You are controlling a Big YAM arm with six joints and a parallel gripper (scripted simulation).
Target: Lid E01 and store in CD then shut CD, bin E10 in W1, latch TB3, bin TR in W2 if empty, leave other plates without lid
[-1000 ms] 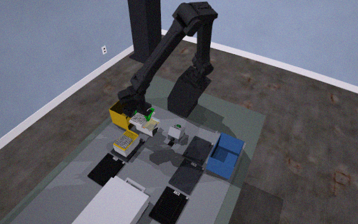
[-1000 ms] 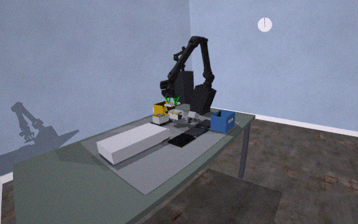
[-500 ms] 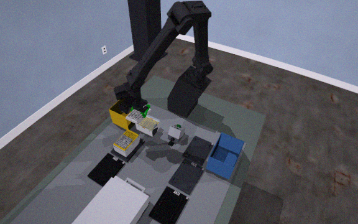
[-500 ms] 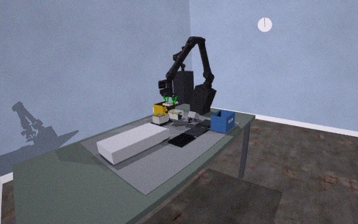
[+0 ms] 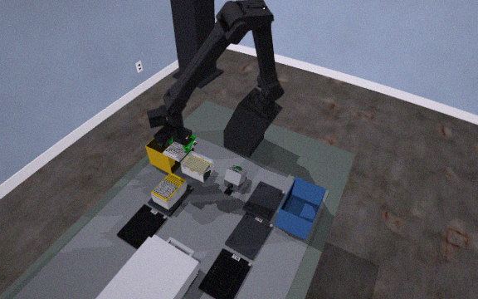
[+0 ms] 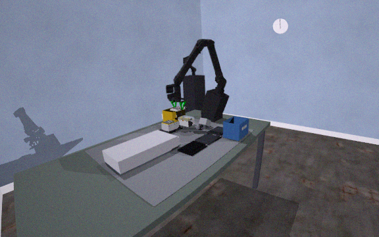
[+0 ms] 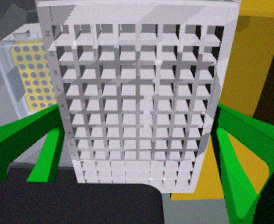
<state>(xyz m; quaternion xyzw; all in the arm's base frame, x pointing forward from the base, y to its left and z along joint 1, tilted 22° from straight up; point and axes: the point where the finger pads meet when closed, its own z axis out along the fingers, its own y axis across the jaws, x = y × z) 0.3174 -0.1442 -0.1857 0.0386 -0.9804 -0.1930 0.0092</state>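
The yellow bin W1 is 11 cm below my hand, 10 cm to the right of it and 3 cm behind it. Round my hand: tip rack TR: 14 cm ahead, 9 cm below, 5 cm to the left; white assay plate: right at my hand; tip box TB3: 10 cm below, 6 cm to the left, 3 cm behind.
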